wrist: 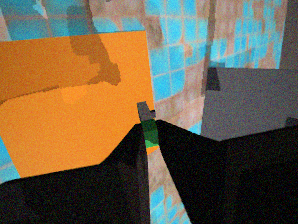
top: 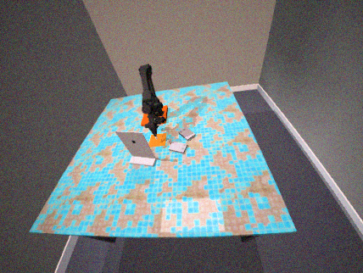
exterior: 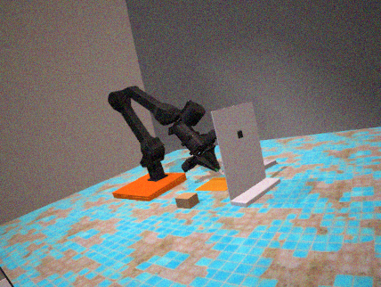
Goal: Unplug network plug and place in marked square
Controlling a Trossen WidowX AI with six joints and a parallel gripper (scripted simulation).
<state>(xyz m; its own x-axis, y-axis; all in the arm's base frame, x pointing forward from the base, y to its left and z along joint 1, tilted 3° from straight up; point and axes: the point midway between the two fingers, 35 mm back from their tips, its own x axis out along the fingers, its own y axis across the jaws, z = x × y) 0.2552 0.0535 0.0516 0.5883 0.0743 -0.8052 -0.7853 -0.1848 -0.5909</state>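
Now: the orange marked square 50 mm below my gripper tip and 10 mm behind it. Also, from my gripper tip: thin pale tab (10 mm to the left, 10 mm below, 10 mm ahead); white panel (160 mm ahead, 60 mm above, 50 mm to the right); green plug (right at my gripper tip).
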